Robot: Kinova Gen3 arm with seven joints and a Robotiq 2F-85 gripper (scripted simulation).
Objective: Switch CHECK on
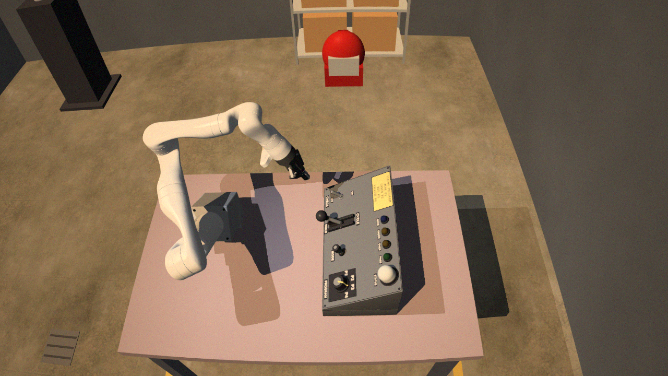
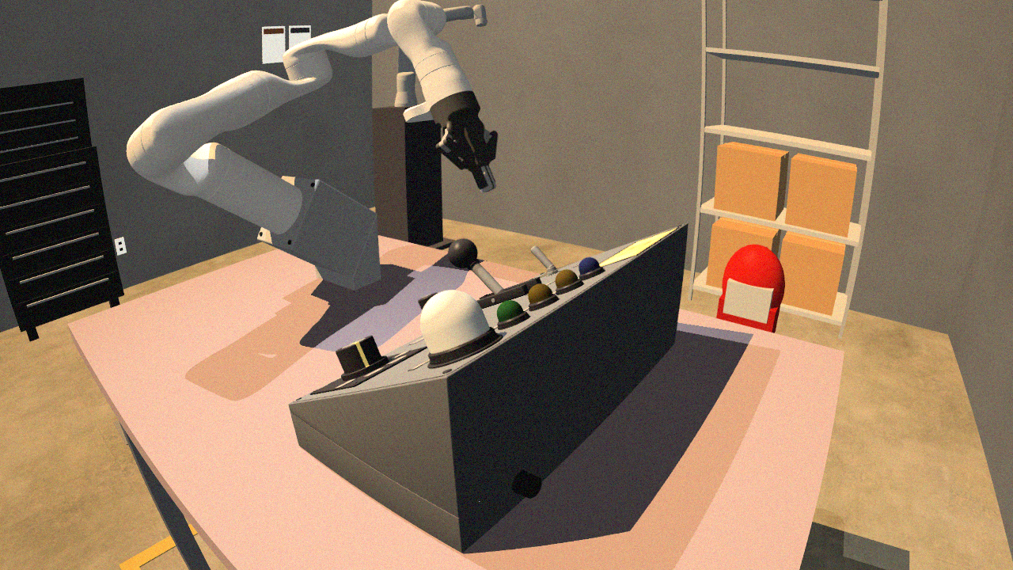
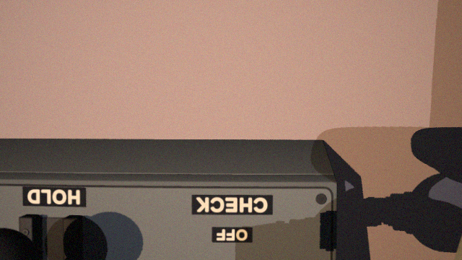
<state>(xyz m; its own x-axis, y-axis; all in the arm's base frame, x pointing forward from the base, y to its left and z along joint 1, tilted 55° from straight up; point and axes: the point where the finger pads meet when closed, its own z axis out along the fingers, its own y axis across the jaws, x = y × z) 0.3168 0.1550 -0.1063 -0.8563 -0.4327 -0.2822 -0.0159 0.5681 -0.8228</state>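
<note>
Right now my hand is 110 mm short of the check toggle and 110 mm above it. Round my hand: mode toggle 240 mm to the right, 120 mm ahead, 110 mm below; black ball lever 120 mm to the right, 100 mm below, 100 mm ahead.
</note>
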